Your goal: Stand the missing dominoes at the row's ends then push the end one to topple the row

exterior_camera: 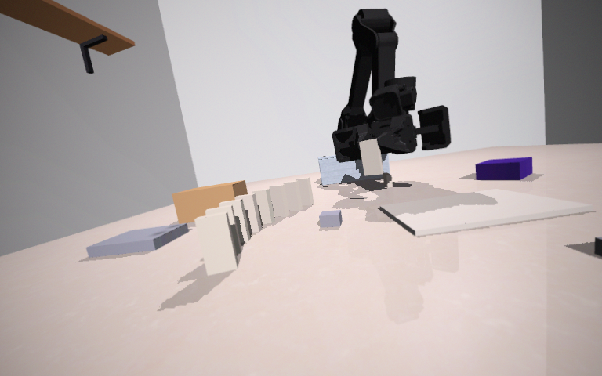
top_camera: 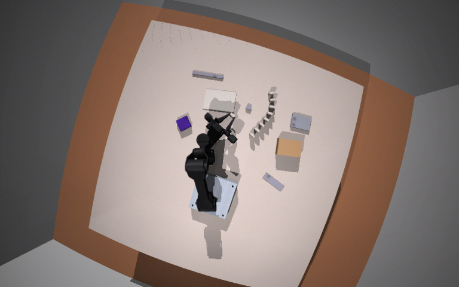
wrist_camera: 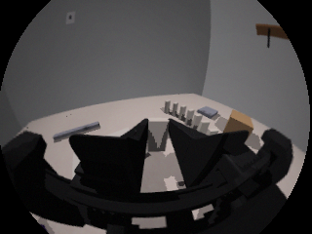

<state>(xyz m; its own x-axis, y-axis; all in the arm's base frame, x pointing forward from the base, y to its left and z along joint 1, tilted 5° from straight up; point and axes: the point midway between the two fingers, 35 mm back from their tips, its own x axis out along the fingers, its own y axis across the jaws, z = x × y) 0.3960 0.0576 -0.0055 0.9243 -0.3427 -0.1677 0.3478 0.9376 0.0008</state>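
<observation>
My gripper tip is now 70 mm short of the small grey cube, 60 mm to the left of it and 80 mm above it. The rest, counted from my gripper tip: flat white plate: 50 mm ahead, 90 mm to the left, 90 mm below; then orange-brown box: 40 mm behind, 320 mm to the right, 60 mm below; then purple block: 120 mm behind, 220 mm to the left, 80 mm below.
</observation>
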